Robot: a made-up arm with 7 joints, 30 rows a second.
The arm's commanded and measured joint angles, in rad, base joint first. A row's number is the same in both.
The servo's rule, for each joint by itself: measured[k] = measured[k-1] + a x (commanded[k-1-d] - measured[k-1]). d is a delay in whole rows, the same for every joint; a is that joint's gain. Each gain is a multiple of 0.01, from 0.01 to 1. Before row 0 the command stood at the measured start. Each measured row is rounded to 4 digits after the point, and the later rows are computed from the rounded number. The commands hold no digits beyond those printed.
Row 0, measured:
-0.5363, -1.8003, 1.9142, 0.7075, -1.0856, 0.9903, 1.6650
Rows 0 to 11, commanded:
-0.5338, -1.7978, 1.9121, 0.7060, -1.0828, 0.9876, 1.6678
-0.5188, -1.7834, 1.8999, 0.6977, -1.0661, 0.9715, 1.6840
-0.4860, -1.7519, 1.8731, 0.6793, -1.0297, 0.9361, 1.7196
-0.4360, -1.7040, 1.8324, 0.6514, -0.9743, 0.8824, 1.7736
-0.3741, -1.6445, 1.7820, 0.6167, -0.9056, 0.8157, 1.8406
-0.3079, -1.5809, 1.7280, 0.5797, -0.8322, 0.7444, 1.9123
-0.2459, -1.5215, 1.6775, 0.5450, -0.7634, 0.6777, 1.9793
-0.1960, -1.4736, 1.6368, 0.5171, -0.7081, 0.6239, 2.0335
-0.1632, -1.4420, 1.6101, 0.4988, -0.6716, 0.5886, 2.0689
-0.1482, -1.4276, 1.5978, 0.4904, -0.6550, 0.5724, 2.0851
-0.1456, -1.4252, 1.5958, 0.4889, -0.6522, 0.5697, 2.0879
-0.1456, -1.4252, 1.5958, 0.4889, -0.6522, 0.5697, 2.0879
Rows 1 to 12, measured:
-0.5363, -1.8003, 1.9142, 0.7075, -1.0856, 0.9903, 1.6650
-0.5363, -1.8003, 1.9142, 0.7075, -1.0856, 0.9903, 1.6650
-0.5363, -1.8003, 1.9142, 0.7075, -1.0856, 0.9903, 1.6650
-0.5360, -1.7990, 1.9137, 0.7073, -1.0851, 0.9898, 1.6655
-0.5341, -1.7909, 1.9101, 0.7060, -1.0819, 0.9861, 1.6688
-0.5288, -1.7706, 1.9005, 0.7023, -1.0730, 0.9761, 1.6779
-0.5186, -1.7360, 1.8828, 0.6952, -1.0562, 0.9574, 1.6951
-0.5027, -1.6884, 1.8566, 0.6842, -1.0306, 0.9291, 1.7213
-0.4813, -1.6325, 1.8232, 0.6696, -0.9969, 0.8922, 1.7557
-0.4554, -1.5748, 1.7853, 0.6522, -0.9572, 0.8493, 1.7959
-0.4269, -1.5222, 1.7467, 0.6333, -0.9149, 0.8042, 1.8387
-0.3979, -1.4805, 1.7112, 0.6145, -0.8735, 0.7611, 1.8801
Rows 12 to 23, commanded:
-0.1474, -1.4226, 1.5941, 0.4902, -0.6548, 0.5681, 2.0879
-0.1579, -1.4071, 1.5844, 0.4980, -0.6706, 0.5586, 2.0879
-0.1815, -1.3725, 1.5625, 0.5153, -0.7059, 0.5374, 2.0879
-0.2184, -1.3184, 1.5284, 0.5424, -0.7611, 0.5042, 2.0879
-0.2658, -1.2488, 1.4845, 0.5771, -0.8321, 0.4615, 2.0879
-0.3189, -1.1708, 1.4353, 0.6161, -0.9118, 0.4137, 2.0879
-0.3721, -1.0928, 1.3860, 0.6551, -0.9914, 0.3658, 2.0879
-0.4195, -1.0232, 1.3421, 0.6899, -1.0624, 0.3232, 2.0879
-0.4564, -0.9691, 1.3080, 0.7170, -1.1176, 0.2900, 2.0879
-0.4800, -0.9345, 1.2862, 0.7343, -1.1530, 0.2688, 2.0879
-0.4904, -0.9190, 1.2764, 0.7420, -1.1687, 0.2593, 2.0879
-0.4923, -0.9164, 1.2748, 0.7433, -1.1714, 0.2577, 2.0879
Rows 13 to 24, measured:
-0.3704, -1.4530, 1.6817, 0.5971, -0.8364, 0.7234, 1.9170
-0.3457, -1.4385, 1.6594, 0.5820, -0.8051, 0.6927, 1.9478
-0.3237, -1.4316, 1.6429, 0.5690, -0.7791, 0.6681, 1.9730
-0.3043, -1.4269, 1.6302, 0.5580, -0.7580, 0.6481, 1.9937
-0.2882, -1.4166, 1.6183, 0.5496, -0.7431, 0.6302, 2.0107
-0.2765, -1.3937, 1.6038, 0.5448, -0.7368, 0.6116, 2.0246
-0.2701, -1.3545, 1.5842, 0.5445, -0.7409, 0.5901, 2.0360
-0.2696, -1.2995, 1.5583, 0.5491, -0.7564, 0.5644, 2.0453
-0.2750, -1.2326, 1.5263, 0.5585, -0.7828, 0.5343, 2.0530
-0.2857, -1.1599, 1.4898, 0.5720, -0.8183, 0.5006, 2.0593
-0.3004, -1.0888, 1.4514, 0.5885, -0.8598, 0.4651, 2.0644
-0.3176, -1.0266, 1.4141, 0.6065, -0.9036, 0.4301, 2.0686

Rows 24 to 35, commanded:
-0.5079, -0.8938, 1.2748, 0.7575, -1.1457, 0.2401, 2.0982
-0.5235, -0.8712, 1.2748, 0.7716, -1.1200, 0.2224, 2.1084
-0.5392, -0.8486, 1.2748, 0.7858, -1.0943, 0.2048, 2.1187
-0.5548, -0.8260, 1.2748, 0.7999, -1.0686, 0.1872, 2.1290
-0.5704, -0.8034, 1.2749, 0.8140, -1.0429, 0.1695, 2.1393
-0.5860, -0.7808, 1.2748, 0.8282, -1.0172, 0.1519, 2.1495
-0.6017, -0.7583, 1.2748, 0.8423, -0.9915, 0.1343, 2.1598
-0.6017, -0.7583, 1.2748, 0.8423, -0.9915, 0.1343, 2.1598
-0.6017, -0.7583, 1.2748, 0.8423, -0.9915, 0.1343, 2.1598
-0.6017, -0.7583, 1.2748, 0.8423, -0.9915, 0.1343, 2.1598
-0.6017, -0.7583, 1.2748, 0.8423, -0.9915, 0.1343, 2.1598
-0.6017, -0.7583, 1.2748, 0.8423, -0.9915, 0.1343, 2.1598
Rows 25 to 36, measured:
-0.3355, -0.9787, 1.3808, 0.6244, -0.9460, 0.3978, 2.0721
-0.3525, -0.9477, 1.3537, 0.6409, -0.9839, 0.3701, 2.0749
-0.3679, -0.9314, 1.3332, 0.6552, -1.0158, 0.3476, 2.0772
-0.3833, -0.9118, 1.3180, 0.6695, -1.0379, 0.3261, 2.0810
-0.3987, -0.8907, 1.3068, 0.6838, -1.0519, 0.3054, 2.0859
-0.4142, -0.8688, 1.2985, 0.6981, -1.0591, 0.2853, 2.0918
-0.4297, -0.8465, 1.2923, 0.7124, -1.0607, 0.2657, 2.0985
-0.4452, -0.8241, 1.2878, 0.7266, -1.0577, 0.2465, 2.1058
-0.4607, -0.8016, 1.2844, 0.7408, -1.0508, 0.2276, 2.1137
-0.4762, -0.7791, 1.2819, 0.7550, -1.0407, 0.2089, 2.1220
-0.4900, -0.7683, 1.2801, 0.7672, -1.0323, 0.1940, 2.1288
-0.5023, -0.7631, 1.2787, 0.7777, -1.0254, 0.1821, 2.1344

